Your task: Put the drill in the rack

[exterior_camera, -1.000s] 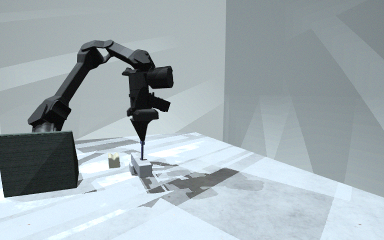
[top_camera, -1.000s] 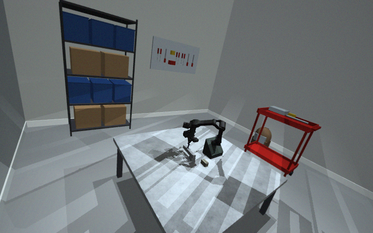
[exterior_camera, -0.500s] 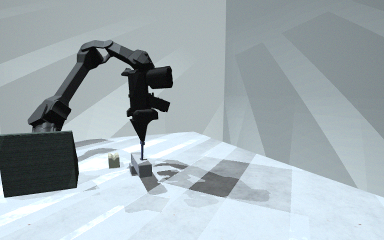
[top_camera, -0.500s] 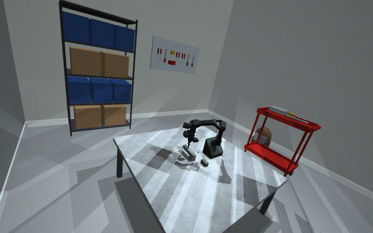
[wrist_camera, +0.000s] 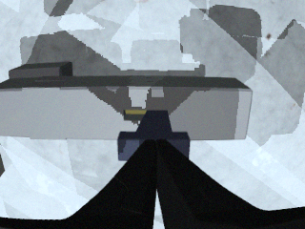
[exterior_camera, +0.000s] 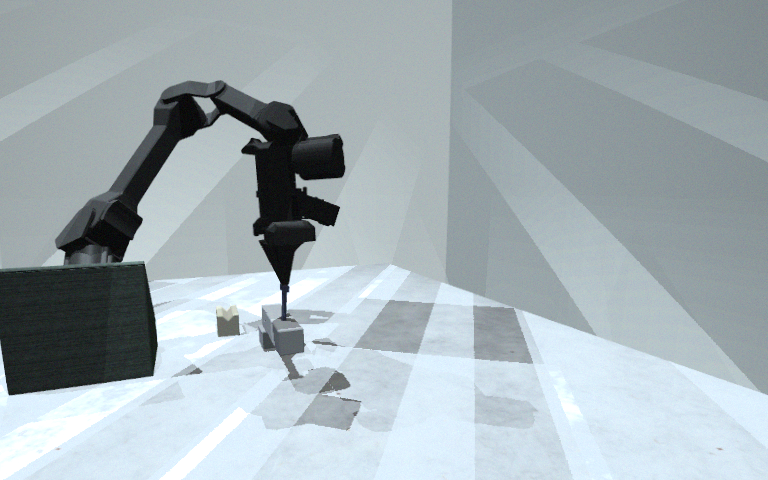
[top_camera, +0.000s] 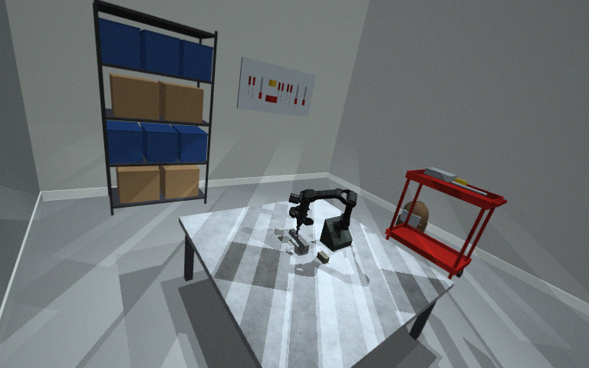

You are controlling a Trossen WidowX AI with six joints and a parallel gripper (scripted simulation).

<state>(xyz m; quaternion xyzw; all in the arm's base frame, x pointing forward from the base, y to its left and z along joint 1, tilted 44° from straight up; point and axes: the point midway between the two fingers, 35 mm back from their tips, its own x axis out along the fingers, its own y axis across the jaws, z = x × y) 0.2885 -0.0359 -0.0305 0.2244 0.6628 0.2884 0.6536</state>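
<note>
Now: the grey holder block 80 mm below my gripper tip, 30 mm to the left of it and 10 mm behind it. The rest, counted from my gripper tip: rack (190 mm to the left, 110 mm below, 90 mm behind).
</note>
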